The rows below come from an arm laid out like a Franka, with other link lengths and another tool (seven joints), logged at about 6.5 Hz.
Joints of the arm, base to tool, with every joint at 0 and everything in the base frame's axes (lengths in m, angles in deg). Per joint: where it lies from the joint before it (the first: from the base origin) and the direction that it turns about. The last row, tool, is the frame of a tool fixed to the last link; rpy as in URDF.
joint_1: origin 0 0 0.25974 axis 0 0 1
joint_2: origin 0 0 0 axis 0 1 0
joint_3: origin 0 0 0.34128 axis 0 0 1
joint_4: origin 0.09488 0 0 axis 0 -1 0
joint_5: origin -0.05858 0 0.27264 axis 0 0 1
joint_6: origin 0 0 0 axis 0 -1 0
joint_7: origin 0.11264 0 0 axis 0 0 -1
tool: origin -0.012 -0.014 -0.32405 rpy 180 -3.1 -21.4
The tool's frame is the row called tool.
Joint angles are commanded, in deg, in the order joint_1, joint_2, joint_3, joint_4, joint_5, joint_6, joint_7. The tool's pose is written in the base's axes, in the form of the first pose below.
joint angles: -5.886, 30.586, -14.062, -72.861, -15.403, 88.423, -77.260
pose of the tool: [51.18 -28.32 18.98], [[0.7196 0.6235 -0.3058], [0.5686 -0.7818 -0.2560], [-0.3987 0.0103 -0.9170]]
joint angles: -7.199, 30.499, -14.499, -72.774, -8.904, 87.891, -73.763
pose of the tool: [50.94 -26.48 17.84], [[0.7974 0.5321 -0.2847], [0.5122 -0.8462 -0.1470], [-0.3191 -0.0286 -0.9473]]
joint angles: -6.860, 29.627, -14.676, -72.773, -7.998, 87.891, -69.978
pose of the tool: [51.17 -25.89 18.57], [[0.8371 0.4795 -0.2633], [0.4587 -0.8775 -0.1396], [-0.2980 -0.0039 -0.9546]]
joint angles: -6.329, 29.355, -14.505, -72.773, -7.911, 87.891, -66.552
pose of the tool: [51.42 -25.25 18.81], [[0.8611 0.4399 -0.2550], [0.4162 -0.8979 -0.1433], [-0.2920 0.0172 -0.9563]]
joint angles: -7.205, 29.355, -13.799, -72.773, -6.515, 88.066, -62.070
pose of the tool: [51.50 -24.74 18.53], [[0.8991 0.3640 -0.2430], [0.3449 -0.9311 -0.1187], [-0.2695 0.0229 -0.9627]]
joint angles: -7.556, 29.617, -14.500, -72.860, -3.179, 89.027, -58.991
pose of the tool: [52.03 -24.06 17.95], [[0.9319 0.2913 -0.2160], [0.2819 -0.9566 -0.0739], [-0.2281 0.0080 -0.9736]]
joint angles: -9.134, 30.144, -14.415, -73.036, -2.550, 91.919, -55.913
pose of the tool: [52.85 -25.61 17.52], [[0.9588 0.2208 -0.1787], [0.2101 -0.9747 -0.0769], [-0.1912 0.0361 -0.9809]]
